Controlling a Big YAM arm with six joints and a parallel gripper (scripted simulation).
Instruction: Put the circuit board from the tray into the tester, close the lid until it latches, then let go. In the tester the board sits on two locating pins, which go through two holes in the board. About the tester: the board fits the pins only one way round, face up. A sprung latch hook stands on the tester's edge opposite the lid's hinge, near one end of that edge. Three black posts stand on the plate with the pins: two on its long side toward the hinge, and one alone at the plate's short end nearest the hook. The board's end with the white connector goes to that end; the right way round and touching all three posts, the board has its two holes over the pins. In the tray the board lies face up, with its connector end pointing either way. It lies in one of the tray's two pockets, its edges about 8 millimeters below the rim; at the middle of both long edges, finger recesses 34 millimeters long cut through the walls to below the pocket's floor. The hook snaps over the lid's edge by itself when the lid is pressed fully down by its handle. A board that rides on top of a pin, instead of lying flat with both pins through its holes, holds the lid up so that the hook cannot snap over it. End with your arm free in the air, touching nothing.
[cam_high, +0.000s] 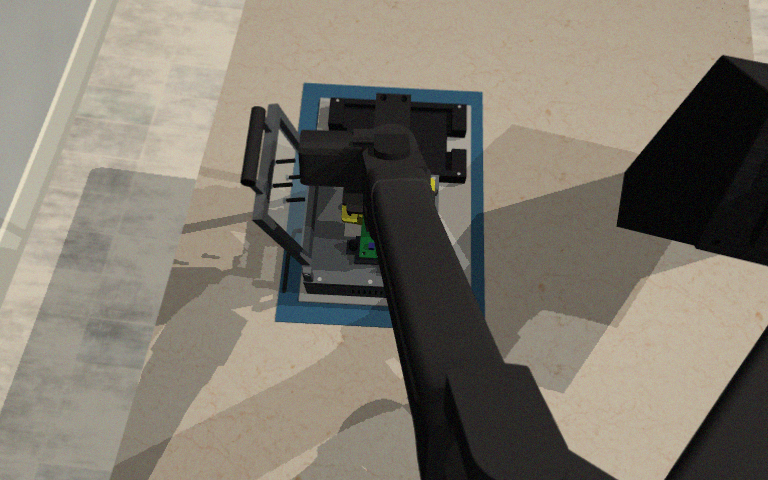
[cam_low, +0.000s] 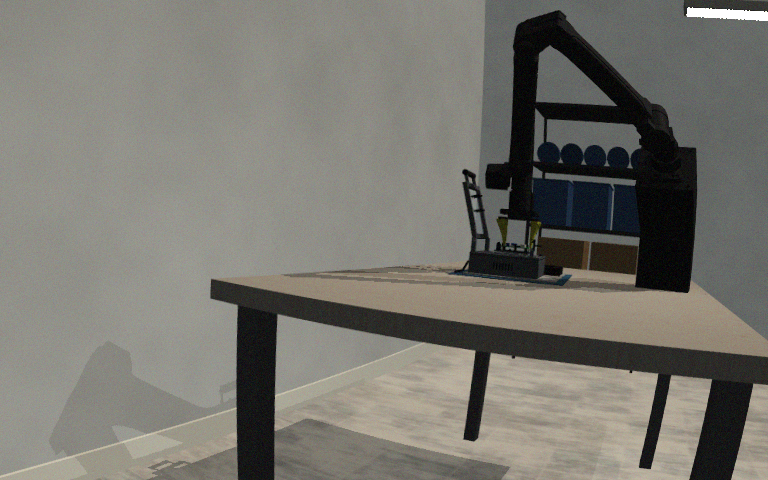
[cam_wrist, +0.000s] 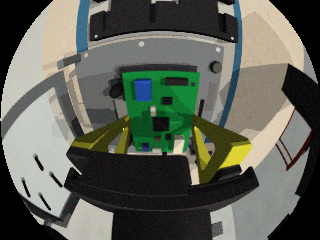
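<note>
Right now my hand is right at the green circuit board. Also, from my hand: see-through lid 130 mm ahead, 20 mm to the left, 100 mm above.
</note>
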